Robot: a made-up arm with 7 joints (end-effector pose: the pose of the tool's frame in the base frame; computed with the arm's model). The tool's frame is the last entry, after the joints. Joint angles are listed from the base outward.
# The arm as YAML. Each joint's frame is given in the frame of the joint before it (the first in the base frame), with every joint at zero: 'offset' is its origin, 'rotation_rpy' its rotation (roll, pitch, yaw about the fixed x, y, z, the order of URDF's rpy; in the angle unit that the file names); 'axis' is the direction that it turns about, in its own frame. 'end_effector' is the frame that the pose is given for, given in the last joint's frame.
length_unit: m
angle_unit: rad
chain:
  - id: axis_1
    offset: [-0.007, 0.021, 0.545]
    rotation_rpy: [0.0, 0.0, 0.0]
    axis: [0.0, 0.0, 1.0]
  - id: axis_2
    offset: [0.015, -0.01, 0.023]
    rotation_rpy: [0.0, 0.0, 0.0]
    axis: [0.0, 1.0, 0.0]
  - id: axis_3
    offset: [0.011, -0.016, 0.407]
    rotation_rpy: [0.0, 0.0, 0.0]
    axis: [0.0, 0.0, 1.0]
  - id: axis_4
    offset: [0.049, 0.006, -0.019]
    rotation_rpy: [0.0, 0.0, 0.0]
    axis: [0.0, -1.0, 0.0]
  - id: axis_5
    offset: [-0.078, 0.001, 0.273]
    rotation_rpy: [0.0, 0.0, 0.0]
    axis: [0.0, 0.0, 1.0]
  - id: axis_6
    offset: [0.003, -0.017, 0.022]
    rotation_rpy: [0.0, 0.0, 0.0]
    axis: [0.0, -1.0, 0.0]
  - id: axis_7
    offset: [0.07, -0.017, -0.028]
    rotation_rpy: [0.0, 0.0, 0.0]
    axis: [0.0, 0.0, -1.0]
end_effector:
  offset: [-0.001, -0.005, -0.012]
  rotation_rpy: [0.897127, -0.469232, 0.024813]
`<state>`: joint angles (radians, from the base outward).
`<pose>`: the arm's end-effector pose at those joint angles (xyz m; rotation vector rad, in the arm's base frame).
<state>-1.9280 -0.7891 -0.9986 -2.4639 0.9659 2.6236 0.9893</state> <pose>-0.3177 0.1174 0.7821 0.4650 1.4492 0.7794</pose>
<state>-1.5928 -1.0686 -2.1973 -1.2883 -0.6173 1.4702 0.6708</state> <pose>-0.2935 0.6105 0.6100 0.5065 0.7828 1.7362</pose>
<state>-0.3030 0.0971 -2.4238 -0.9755 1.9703 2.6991 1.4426</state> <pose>-0.2385 -0.1479 1.2048 -0.1091 1.8575 -0.0744</pose>
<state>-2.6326 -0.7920 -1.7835 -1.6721 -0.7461 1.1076 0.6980</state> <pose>0.1253 0.5437 0.7568 0.3556 0.4634 1.3356</pose>
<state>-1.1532 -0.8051 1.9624 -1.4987 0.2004 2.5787 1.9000</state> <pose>0.1441 0.5664 0.8424 1.1942 -1.4512 -0.3447</pose>
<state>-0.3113 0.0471 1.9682 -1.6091 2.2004 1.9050 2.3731</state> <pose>-0.0462 0.3998 1.0152 -0.2321 1.2867 -1.1612</pose>
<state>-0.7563 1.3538 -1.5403 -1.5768 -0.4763 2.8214 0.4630</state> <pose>0.0840 -0.6557 0.6627 -0.8184 0.1063 -0.6050</pose>
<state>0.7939 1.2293 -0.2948 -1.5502 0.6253 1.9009 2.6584</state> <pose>0.5015 0.3190 0.3277 -0.9309 -0.8068 -1.6734</pose>
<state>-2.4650 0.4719 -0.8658 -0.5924 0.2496 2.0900 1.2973</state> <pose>-0.4871 -0.1121 1.1636 2.1873 1.1056 1.2667</pose>
